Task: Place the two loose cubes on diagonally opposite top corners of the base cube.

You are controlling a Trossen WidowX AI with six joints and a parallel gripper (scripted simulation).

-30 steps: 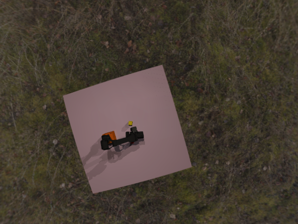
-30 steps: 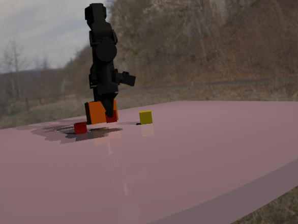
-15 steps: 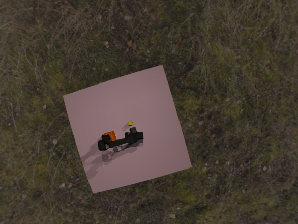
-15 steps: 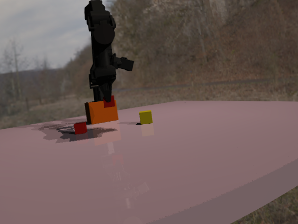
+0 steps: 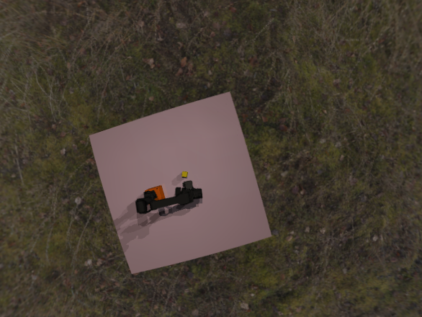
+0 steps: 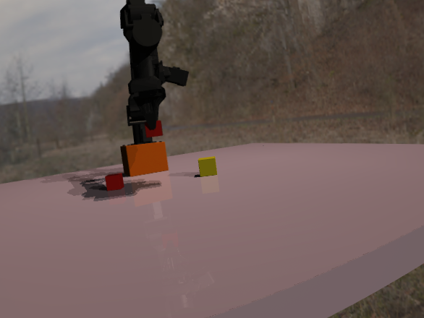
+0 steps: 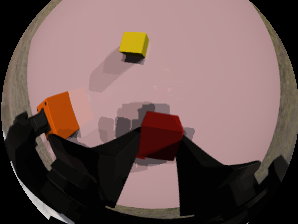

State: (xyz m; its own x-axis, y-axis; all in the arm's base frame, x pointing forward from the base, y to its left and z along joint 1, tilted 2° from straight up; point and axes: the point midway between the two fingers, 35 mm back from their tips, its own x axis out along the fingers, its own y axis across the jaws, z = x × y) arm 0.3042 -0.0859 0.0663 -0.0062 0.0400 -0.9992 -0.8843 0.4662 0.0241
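Now: gripper tip 12 cm to the right of the yellow cube and 10 cm above it. Also, from my gripper tip: red cube: right at my gripper tip.
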